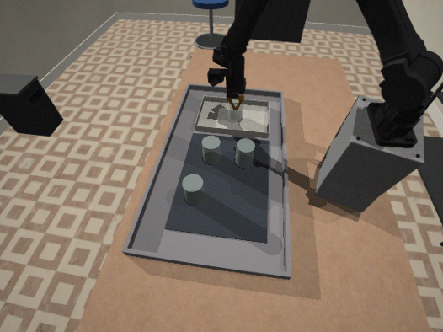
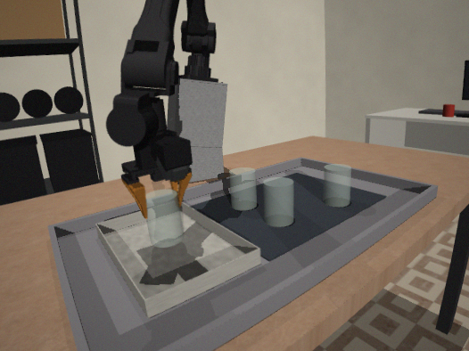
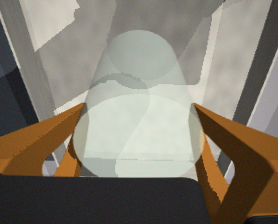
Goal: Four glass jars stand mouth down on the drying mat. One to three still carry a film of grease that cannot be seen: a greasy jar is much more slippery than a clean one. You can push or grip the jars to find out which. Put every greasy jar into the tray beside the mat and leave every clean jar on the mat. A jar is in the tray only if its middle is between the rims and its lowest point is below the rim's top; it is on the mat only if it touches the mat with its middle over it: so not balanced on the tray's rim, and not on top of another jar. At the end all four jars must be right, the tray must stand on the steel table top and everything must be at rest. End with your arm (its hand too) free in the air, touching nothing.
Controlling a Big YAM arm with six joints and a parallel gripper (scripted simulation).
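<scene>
Now: hand 1 cm short of the pale tray and 7 cm above it. Also, from my hand: dark drying mat: 2 cm ahead, 32 cm to the left, 8 cm below; then rimmed steel table top: 3 cm ahead, 21 cm to the left, 8 cm below.
</scene>
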